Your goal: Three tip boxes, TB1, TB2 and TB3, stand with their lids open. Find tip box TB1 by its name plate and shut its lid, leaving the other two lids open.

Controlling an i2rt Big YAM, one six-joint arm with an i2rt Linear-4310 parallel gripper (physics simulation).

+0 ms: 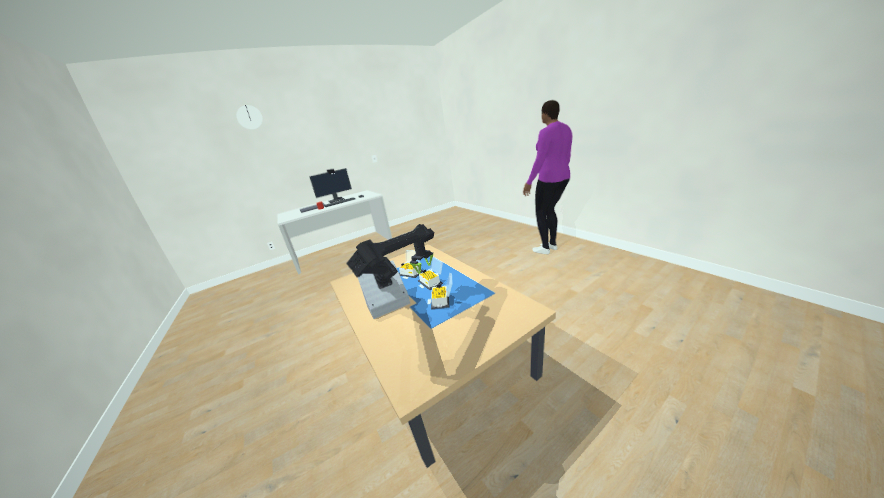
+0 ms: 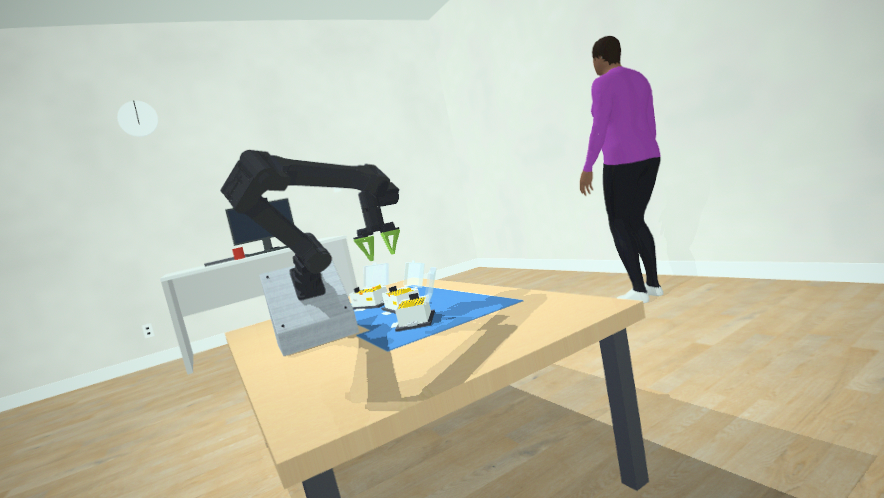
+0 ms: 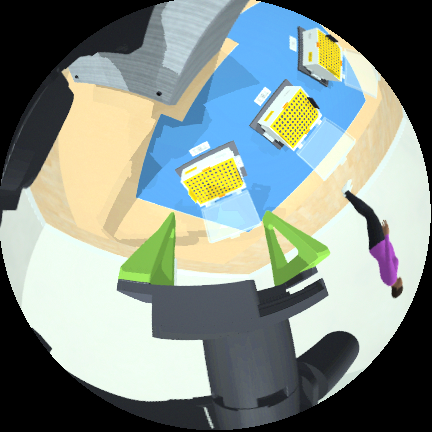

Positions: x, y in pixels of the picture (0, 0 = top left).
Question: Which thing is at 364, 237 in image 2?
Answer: My gripper.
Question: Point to a mat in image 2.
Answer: At 452, 308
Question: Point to a tip box TB1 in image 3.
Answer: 226, 150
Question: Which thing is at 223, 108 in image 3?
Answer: A mat.
